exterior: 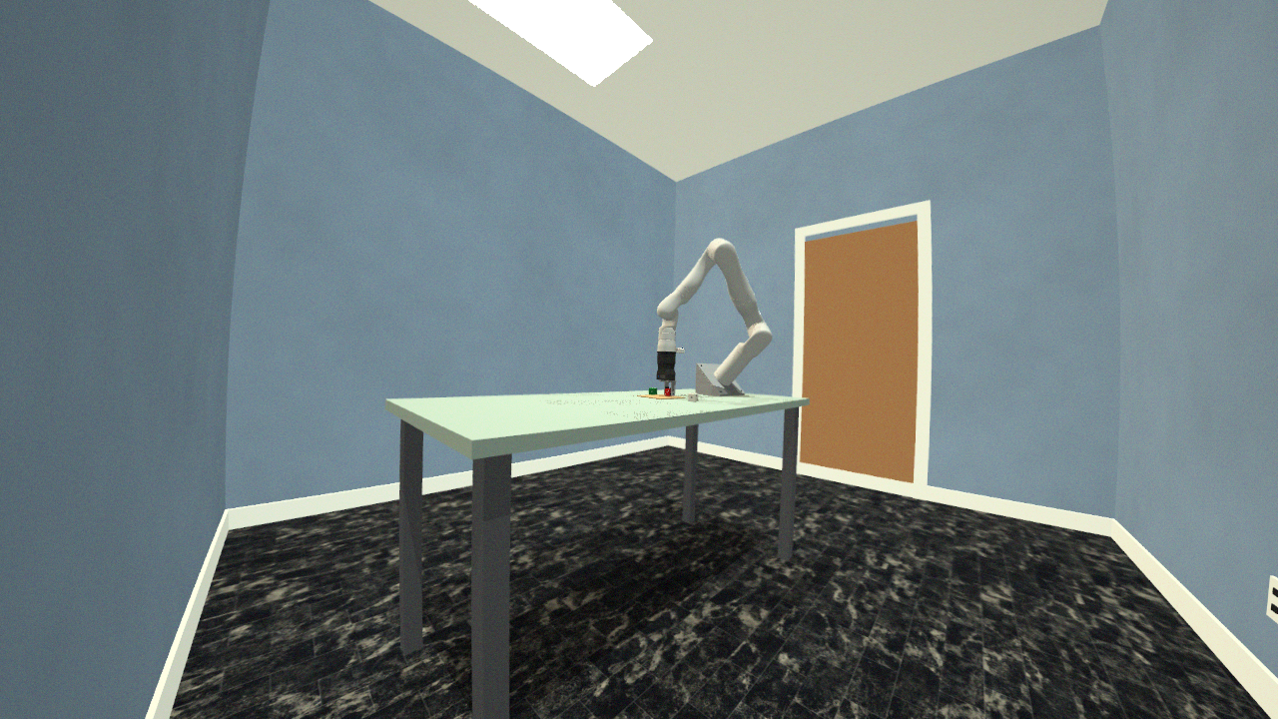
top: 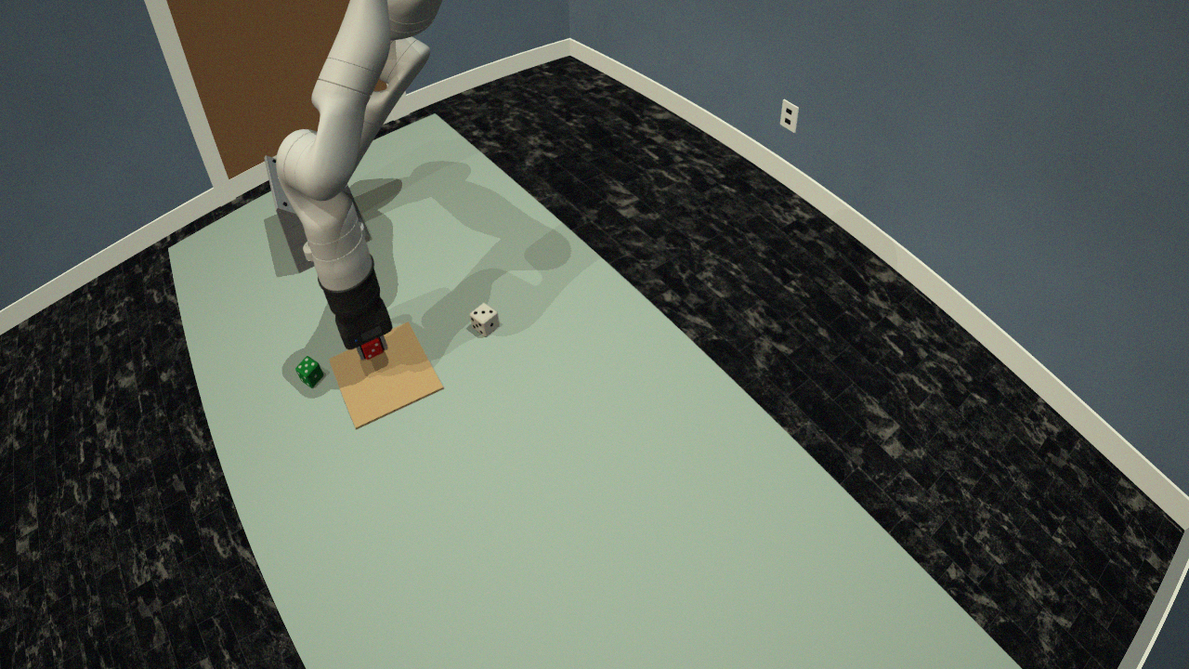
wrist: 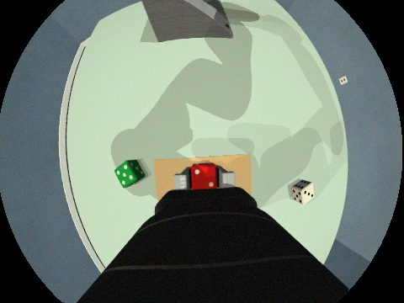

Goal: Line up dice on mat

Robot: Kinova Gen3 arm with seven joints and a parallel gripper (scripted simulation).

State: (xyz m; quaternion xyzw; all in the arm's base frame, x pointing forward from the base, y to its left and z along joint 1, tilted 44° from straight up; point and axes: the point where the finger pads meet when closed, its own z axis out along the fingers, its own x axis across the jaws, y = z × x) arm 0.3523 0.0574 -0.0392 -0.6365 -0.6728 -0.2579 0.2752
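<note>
My hand is right at the red die. The rest, counted from my hand: green die (11 cm to the right, 1 cm below); then tan mat (5 cm ahead, 2 cm below); then white die (4 cm ahead, 17 cm to the left, 1 cm below).
</note>
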